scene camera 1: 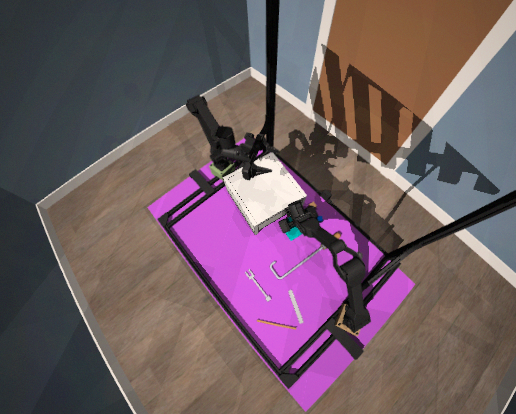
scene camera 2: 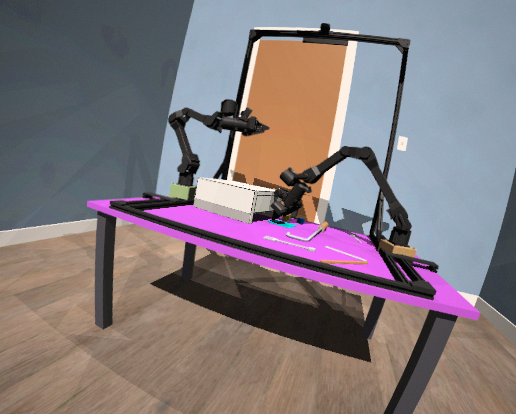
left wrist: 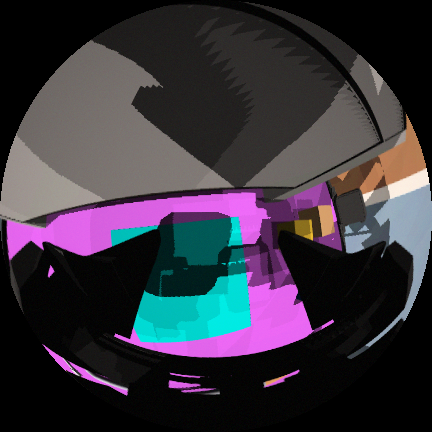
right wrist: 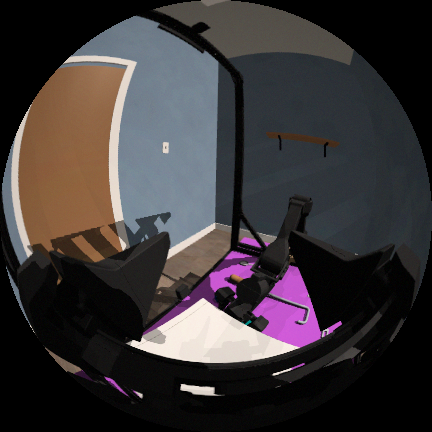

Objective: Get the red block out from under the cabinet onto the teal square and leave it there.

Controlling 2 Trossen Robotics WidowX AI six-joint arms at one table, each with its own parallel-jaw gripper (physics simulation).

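Places are measured from the left arm's base along level axes (x ahead, y left, z up), in centimetres.
Pixels of known places: left gripper, fingertip midpoint: [scene camera 2: 278, 218] [left wrist: 220, 236]; right gripper, fingertip midpoint: [scene camera 1: 275, 161] [scene camera 2: 266, 130] [right wrist: 231, 237]; left arm's base at its link origin: [scene camera 1: 351, 319] [scene camera 2: 398, 244]; right arm's base at its link origin: [scene camera 1: 221, 164] [scene camera 2: 184, 185].
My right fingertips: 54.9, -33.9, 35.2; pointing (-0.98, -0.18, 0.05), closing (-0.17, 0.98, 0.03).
Observation:
Ahead of a thing's pixels: the offset from my right fingertips to its top centre, as dx, dy, dz. "spot": to the spot under its first point.
The white cabinet {+6.2, -1.8, -26.8} [scene camera 1: 265, 187] [scene camera 2: 225, 196] [left wrist: 100, 135] [right wrist: 215, 335] stands on the table, its side panel large in the left wrist view. The red block does not show in any view. The teal square {spot: -15.8, +9.4, -40.3} [scene camera 1: 292, 234] [scene camera 2: 287, 225] [left wrist: 220, 310] lies flat beside the cabinet, partly shadowed. My left gripper [scene camera 1: 286, 227] [scene camera 2: 275, 215] [left wrist: 220, 236] is open and empty, low over the teal square and close to the cabinet. My right gripper [scene camera 1: 265, 171] [scene camera 2: 266, 128] [right wrist: 231, 237] is open and empty, high above the cabinet.
A yellow block {-17.4, -5.2, -37.9} [left wrist: 302, 229] and a tan block {-18.6, -8.9, -37.4} [left wrist: 326, 220] sit beyond the square, with a blue block {-24.7, -3.9, -37.9} [scene camera 1: 320, 219] [scene camera 2: 300, 220] nearby. A hooked rod [scene camera 1: 300, 264] [right wrist: 287, 300], a wrench {-12.3, +39.2, -39.5} [scene camera 1: 259, 286], a white strip {-31.8, +39.5, -40.2} [scene camera 1: 296, 306] and an orange stick {-27.5, +50.4, -39.7} [scene camera 1: 276, 324] lie on the table.

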